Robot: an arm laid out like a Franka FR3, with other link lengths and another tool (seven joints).
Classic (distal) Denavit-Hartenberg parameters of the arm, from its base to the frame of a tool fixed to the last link. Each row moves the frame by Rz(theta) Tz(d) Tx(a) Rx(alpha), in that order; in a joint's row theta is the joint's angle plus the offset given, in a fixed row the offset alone. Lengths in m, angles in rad.
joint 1: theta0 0, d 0.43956, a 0, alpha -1.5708
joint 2: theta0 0, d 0, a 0, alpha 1.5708
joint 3: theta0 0, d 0.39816, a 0.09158, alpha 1.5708
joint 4: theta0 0, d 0, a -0.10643, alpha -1.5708
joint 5: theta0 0, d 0.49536, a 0, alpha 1.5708
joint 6: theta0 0, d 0, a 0.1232, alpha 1.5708
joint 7: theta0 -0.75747, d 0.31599, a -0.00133, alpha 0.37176
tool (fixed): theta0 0, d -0.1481, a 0, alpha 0
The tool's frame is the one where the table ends.
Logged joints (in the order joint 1, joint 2, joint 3, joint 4, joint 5, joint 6, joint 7), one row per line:
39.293 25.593 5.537 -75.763 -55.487 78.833 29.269
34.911 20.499 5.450 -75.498 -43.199 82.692 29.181
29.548 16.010 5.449 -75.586 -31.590 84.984 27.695
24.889 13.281 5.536 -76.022 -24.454 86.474 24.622
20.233 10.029 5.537 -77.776 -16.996 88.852 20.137
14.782 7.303 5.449 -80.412 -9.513 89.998 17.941
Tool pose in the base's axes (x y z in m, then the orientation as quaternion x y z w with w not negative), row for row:
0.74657 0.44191 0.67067 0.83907 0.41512 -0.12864 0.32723
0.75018 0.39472 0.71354 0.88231 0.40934 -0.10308 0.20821
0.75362 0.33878 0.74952 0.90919 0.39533 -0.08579 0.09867
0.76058 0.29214 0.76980 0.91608 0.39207 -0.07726 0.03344
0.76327 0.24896 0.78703 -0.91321 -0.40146 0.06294 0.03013
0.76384 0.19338 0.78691 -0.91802 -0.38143 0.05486 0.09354
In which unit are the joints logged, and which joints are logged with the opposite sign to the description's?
The joints are logged in degrees. Opposite sign: none.
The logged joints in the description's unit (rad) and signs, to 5 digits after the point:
0.68579 0.44668 0.09664 -1.32231 -0.96843 1.37590 0.51084
0.60931 0.35778 0.09512 -1.31769 -0.75396 1.44325 0.50930
0.51571 0.27943 0.09510 -1.31922 -0.55135 1.48325 0.48337
0.43439 0.23180 0.09662 -1.32683 -0.42680 1.50926 0.42973
0.35313 0.17504 0.09664 -1.35745 -0.29664 1.55076 0.35146
0.25799 0.12746 0.09510 -1.40345 -0.16603 1.57076 0.31313

